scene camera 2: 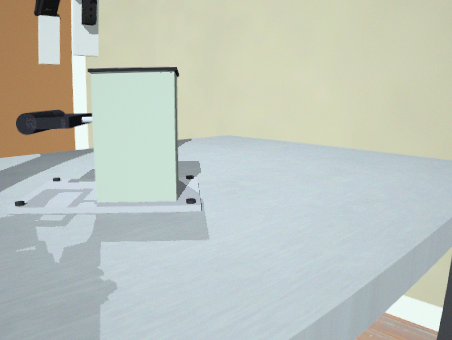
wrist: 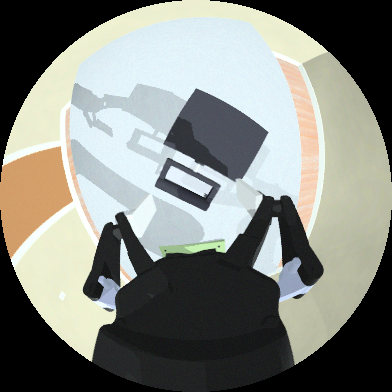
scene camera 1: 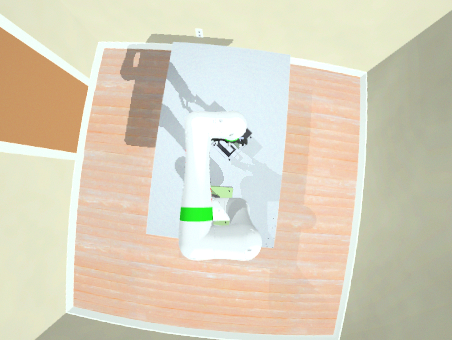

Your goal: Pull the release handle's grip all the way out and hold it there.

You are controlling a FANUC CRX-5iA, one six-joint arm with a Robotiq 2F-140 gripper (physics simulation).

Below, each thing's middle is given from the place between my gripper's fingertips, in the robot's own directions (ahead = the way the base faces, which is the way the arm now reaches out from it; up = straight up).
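Scene:
My gripper's sitting 180 mm above the light base plate (wrist: 173, 174), and it's 20 mm to the left of the plate and 60 mm short of it.

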